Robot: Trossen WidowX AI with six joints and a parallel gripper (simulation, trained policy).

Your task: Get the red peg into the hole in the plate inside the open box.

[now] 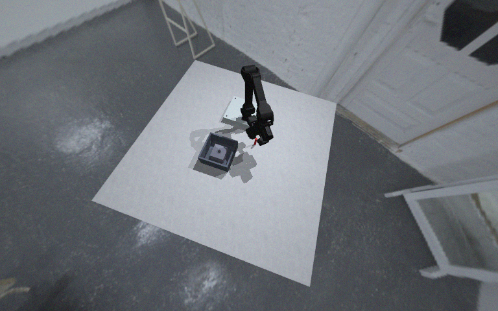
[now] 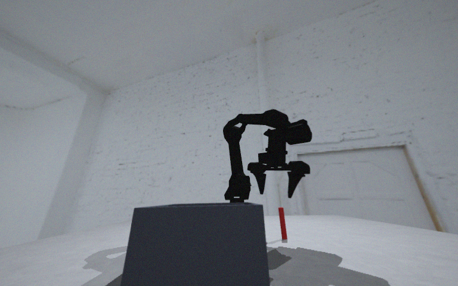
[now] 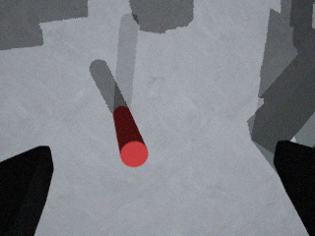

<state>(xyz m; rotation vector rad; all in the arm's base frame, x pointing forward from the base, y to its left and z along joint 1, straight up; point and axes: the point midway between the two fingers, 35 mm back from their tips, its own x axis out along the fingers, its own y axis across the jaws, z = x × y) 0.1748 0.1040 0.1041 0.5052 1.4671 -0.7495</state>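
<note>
My gripper tip is 7 cm above the red peg and 2 cm to the right of it. The rest, counted from my gripper tip: plate: 19 cm to the right, 15 cm ahead, 7 cm below; then dark box: 19 cm to the right, 15 cm ahead, 9 cm below.
</note>
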